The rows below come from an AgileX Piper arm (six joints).
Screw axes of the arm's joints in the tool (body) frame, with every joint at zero. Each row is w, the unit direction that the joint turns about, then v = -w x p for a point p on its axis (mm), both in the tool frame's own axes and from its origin. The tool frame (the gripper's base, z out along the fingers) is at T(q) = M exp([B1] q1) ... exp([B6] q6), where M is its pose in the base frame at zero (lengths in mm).
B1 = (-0.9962, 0, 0.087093, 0, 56.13, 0)
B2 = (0, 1, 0, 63.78, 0, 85.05)
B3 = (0, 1, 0, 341.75, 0, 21.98)
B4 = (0, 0, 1, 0, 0, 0)
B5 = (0, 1, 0, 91, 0, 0)
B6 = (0, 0, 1, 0, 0, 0)
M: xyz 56.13 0 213.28 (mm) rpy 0 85.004 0 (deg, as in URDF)
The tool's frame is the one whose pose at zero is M.
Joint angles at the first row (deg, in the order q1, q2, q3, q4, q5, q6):
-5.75, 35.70, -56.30, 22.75, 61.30, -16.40
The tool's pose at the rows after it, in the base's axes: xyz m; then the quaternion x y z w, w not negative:
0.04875, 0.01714, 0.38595, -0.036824, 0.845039, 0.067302, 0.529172
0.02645, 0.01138, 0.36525, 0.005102, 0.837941, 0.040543, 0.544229
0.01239, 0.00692, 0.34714, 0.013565, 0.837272, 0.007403, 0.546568
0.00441, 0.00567, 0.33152, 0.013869, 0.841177, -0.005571, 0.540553
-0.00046, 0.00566, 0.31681, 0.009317, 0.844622, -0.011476, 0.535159
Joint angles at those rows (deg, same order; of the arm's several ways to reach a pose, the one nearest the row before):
-5.75, 25.62, -50.85, 16.57, 57.69, -11.10
-5.75, 18.26, -45.94, 10.52, 57.27, -5.06
-5.75, 13.10, -42.31, 6.03, 58.18, -3.74
-5.75, 9.59, -39.41, 4.45, 59.51, -3.66
-5.75, 6.63, -36.59, 4.05, 60.34, -4.27

